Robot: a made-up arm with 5 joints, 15 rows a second.
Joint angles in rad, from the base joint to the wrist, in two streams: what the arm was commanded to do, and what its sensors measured. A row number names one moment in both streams.
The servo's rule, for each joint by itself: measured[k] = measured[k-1] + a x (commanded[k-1-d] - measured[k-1]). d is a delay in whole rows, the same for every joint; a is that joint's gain. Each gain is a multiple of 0.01, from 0.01 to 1. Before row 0 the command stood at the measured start. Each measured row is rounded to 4 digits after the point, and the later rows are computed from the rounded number. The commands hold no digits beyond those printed.
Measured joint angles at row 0:
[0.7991, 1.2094, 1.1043, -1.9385, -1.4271]
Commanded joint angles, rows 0 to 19:
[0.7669, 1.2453, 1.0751, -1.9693, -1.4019]
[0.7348, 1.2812, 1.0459, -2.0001, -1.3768]
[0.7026, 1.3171, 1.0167, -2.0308, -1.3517]
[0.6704, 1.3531, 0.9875, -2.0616, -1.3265]
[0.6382, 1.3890, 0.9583, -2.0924, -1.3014]
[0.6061, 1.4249, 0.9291, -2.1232, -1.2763]
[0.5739, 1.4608, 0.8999, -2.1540, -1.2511]
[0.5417, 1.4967, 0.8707, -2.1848, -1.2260]
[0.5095, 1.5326, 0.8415, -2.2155, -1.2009]
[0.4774, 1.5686, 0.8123, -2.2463, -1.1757]
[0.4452, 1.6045, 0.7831, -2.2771, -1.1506]
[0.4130, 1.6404, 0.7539, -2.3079, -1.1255]
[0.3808, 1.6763, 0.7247, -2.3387, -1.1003]
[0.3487, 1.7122, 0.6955, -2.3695, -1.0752]
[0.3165, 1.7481, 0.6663, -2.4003, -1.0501]
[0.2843, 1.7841, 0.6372, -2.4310, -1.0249]
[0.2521, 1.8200, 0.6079, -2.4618, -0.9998]
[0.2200, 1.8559, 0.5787, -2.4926, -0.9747]
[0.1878, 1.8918, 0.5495, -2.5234, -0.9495]
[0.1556, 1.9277, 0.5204, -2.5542, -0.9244]
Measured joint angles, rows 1 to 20:
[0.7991, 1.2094, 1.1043, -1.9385, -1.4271]
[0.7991, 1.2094, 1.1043, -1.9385, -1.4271]
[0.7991, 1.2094, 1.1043, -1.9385, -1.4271]
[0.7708, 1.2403, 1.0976, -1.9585, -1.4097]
[0.7391, 1.2755, 1.0857, -1.9855, -1.3870]
[0.7070, 1.3113, 1.0698, -2.0149, -1.3626]
[0.6748, 1.3472, 1.0509, -2.0453, -1.3377]
[0.6426, 1.3831, 1.0296, -2.0759, -1.3127]
[0.6105, 1.4190, 1.0065, -2.1066, -1.2876]
[0.5783, 1.4549, 0.9820, -2.1374, -1.2624]
[0.5461, 1.4908, 0.9564, -2.1682, -1.2373]
[0.5139, 1.5267, 0.9300, -2.1989, -1.2122]
[0.4818, 1.5627, 0.9029, -2.2297, -1.1870]
[0.4496, 1.5986, 0.8753, -2.2605, -1.1619]
[0.4174, 1.6345, 0.8474, -2.2913, -1.1368]
[0.3852, 1.6704, 0.8192, -2.3221, -1.1116]
[0.3531, 1.7063, 0.7907, -2.3529, -1.0865]
[0.3209, 1.7422, 0.7621, -2.3837, -1.0614]
[0.2887, 1.7782, 0.7334, -2.4144, -1.0362]
[0.2565, 1.8141, 0.7045, -2.4452, -1.0111]
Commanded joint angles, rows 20 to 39:
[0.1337, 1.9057, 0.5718, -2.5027, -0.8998]
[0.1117, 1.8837, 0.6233, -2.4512, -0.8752]
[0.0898, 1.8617, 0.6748, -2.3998, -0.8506]
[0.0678, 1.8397, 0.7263, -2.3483, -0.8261]
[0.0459, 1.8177, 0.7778, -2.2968, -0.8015]
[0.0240, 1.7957, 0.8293, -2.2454, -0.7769]
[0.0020, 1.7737, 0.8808, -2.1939, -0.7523]
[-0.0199, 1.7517, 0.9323, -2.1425, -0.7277]
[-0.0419, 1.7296, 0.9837, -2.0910, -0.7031]
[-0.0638, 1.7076, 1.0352, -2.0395, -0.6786]
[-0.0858, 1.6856, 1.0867, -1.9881, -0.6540]
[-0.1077, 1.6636, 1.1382, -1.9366, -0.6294]
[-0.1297, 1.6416, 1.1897, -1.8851, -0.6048]
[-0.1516, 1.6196, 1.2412, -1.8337, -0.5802]
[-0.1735, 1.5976, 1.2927, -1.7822, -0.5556]
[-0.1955, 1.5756, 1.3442, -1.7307, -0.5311]
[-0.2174, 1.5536, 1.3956, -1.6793, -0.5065]
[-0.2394, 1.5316, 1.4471, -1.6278, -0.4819]
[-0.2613, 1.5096, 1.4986, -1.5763, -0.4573]
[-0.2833, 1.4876, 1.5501, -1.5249, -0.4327]
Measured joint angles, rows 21 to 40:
[0.2244, 1.8500, 0.6756, -2.4760, -0.9860]
[0.1922, 1.8859, 0.6466, -2.5068, -0.9608]
[0.1600, 1.9218, 0.6176, -2.5376, -0.9357]
[0.1369, 1.9080, 0.6071, -2.5149, -0.9109]
[0.1147, 1.8871, 0.6108, -2.4735, -0.8863]
[0.0928, 1.8653, 0.6255, -2.4256, -0.8617]
[0.0708, 1.8433, 0.6487, -2.3754, -0.8371]
[0.0489, 1.8213, 0.6784, -2.3243, -0.8125]
[0.0270, 1.7993, 0.7131, -2.2730, -0.7879]
[0.0050, 1.7773, 0.7517, -2.2216, -0.7633]
[-0.0169, 1.7553, 0.7932, -2.1702, -0.7387]
[-0.0389, 1.7332, 0.8370, -2.1187, -0.7141]
[-0.0608, 1.7112, 0.8826, -2.0672, -0.6896]
[-0.0828, 1.6892, 0.9295, -2.0158, -0.6650]
[-0.1047, 1.6672, 0.9775, -1.9643, -0.6404]
[-0.1267, 1.6452, 1.0263, -1.9128, -0.6158]
[-0.1486, 1.6232, 1.0757, -1.8614, -0.5912]
[-0.1705, 1.6012, 1.1256, -1.8099, -0.5666]
[-0.1925, 1.5792, 1.1759, -1.7584, -0.5421]
[-0.2144, 1.5572, 1.2264, -1.7070, -0.5175]

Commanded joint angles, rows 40 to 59:
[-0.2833, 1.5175, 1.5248, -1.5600, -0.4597]
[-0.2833, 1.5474, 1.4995, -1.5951, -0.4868]
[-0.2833, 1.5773, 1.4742, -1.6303, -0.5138]
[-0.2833, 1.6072, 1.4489, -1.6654, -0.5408]
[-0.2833, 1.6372, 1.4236, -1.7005, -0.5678]
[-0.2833, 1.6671, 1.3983, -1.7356, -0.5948]
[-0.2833, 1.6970, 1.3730, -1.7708, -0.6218]
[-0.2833, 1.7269, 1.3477, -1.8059, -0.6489]
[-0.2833, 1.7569, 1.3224, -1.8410, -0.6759]
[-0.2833, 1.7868, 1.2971, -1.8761, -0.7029]
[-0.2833, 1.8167, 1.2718, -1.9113, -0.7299]
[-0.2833, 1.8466, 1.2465, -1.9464, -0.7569]
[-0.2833, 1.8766, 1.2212, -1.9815, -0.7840]
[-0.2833, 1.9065, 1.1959, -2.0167, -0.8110]
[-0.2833, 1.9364, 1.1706, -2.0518, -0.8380]
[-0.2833, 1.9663, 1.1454, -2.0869, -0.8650]
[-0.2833, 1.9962, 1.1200, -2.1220, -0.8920]
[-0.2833, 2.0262, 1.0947, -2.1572, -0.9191]
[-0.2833, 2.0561, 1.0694, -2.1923, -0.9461]
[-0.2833, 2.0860, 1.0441, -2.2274, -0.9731]
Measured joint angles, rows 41 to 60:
[-0.2364, 1.5352, 1.2772, -1.6555, -0.4929]
[-0.2583, 1.5132, 1.3281, -1.6040, -0.4683]
[-0.2803, 1.4912, 1.3792, -1.5526, -0.4437]
[-0.2829, 1.5138, 1.4127, -1.5574, -0.4547]
[-0.2833, 1.5427, 1.4327, -1.5819, -0.4768]
[-0.2833, 1.5725, 1.4422, -1.6134, -0.5023]
[-0.2833, 1.6023, 1.4437, -1.6472, -0.5289]
[-0.2833, 1.6323, 1.4391, -1.6818, -0.5557]
[-0.2833, 1.6622, 1.4297, -1.7168, -0.5827]
[-0.2833, 1.6921, 1.4167, -1.7519, -0.6097]
[-0.2833, 1.7220, 1.4008, -1.7870, -0.6367]
[-0.2833, 1.7520, 1.3828, -1.8221, -0.6637]
[-0.2833, 1.7819, 1.3631, -1.8572, -0.6907]
[-0.2833, 1.8118, 1.3421, -1.8924, -0.7177]
[-0.2833, 1.8417, 1.3201, -1.9275, -0.7447]
[-0.2833, 1.8717, 1.2974, -1.9626, -0.7718]
[-0.2833, 1.9016, 1.2741, -1.9978, -0.7988]
[-0.2833, 1.9315, 1.2503, -2.0329, -0.8258]
[-0.2833, 1.9614, 1.2262, -2.0680, -0.8528]
[-0.2833, 1.9913, 1.2018, -2.1031, -0.8798]

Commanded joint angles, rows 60 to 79:
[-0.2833, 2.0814, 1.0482, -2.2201, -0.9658]
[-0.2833, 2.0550, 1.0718, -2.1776, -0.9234]
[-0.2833, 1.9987, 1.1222, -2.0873, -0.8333]
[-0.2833, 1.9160, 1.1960, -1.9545, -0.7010]
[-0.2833, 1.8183, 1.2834, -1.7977, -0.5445]
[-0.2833, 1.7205, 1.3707, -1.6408, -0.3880]
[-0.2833, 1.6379, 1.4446, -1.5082, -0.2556]
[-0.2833, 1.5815, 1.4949, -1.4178, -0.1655]
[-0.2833, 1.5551, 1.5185, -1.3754, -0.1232]
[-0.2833, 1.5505, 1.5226, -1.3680, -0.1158]
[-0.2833, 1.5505, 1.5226, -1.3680, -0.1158]
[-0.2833, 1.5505, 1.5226, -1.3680, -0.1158]
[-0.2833, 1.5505, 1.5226, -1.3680, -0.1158]
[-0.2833, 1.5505, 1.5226, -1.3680, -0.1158]
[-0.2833, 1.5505, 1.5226, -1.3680, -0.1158]
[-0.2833, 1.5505, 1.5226, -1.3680, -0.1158]
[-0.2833, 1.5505, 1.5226, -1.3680, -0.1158]
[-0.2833, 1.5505, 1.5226, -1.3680, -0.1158]
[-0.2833, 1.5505, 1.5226, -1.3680, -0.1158]
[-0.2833, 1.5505, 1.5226, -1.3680, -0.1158]
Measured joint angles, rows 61 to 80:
[-0.2833, 2.0213, 1.1772, -2.1383, -0.9069]
[-0.2833, 2.0512, 1.1524, -2.1734, -0.9339]
[-0.2833, 2.0811, 1.1275, -2.2085, -0.9609]
[-0.2833, 2.0814, 1.1093, -2.2160, -0.9643]
[-0.2833, 2.0587, 1.1007, -2.1910, -0.9361]
[-0.2833, 2.0071, 1.1056, -2.1236, -0.8652]
[-0.2833, 1.9288, 1.1264, -2.0137, -0.7519]
[-0.2833, 1.8338, 1.1625, -1.8733, -0.6088]
[-0.2833, 1.7364, 1.2104, -1.7222, -0.4564]
[-0.2833, 1.6517, 1.2643, -1.5831, -0.3178]
[-0.2833, 1.5913, 1.3173, -1.4757, -0.2127]
[-0.2833, 1.5602, 1.3636, -1.4105, -0.1509]
[-0.2833, 1.5519, 1.4002, -1.3829, -0.1267]
[-0.2833, 1.5507, 1.4284, -1.3732, -0.1192]
[-0.2833, 1.5505, 1.4501, -1.3698, -0.1169]
[-0.2833, 1.5505, 1.4668, -1.3686, -0.1161]
[-0.2833, 1.5505, 1.4796, -1.3682, -0.1159]
[-0.2833, 1.5505, 1.4895, -1.3681, -0.1158]
[-0.2833, 1.5505, 1.4971, -1.3680, -0.1158]
[-0.2833, 1.5505, 1.5030, -1.3680, -0.1158]

